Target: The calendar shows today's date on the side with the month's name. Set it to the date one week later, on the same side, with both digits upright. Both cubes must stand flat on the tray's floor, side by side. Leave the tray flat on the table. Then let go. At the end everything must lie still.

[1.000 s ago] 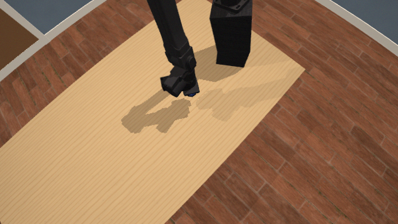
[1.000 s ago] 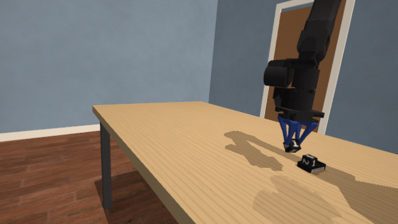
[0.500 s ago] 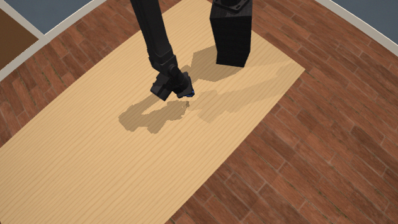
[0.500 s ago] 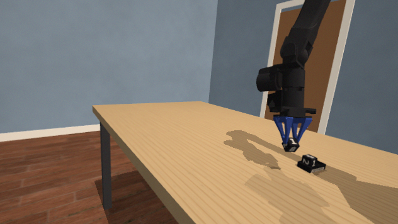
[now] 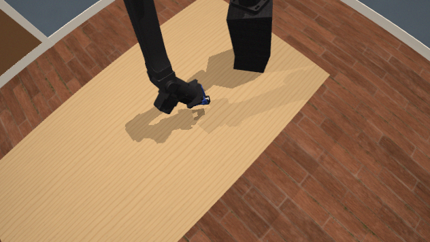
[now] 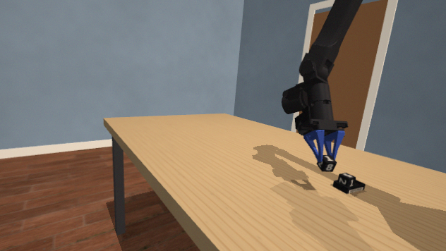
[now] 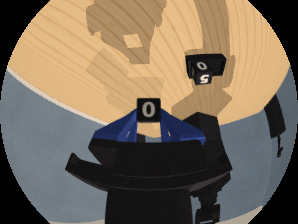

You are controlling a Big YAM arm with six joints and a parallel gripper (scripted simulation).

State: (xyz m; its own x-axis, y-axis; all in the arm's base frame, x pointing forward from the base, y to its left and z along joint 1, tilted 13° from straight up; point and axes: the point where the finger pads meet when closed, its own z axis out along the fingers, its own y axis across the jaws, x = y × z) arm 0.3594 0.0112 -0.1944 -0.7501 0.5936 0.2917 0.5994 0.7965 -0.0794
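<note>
Now: hand 1 cm above the black date cube. Round my hand: black tray 4 cm behind, 10 cm to the right, 8 cm below; then black cube 3 cm behind, 8 cm to the right, 7 cm below.
</note>
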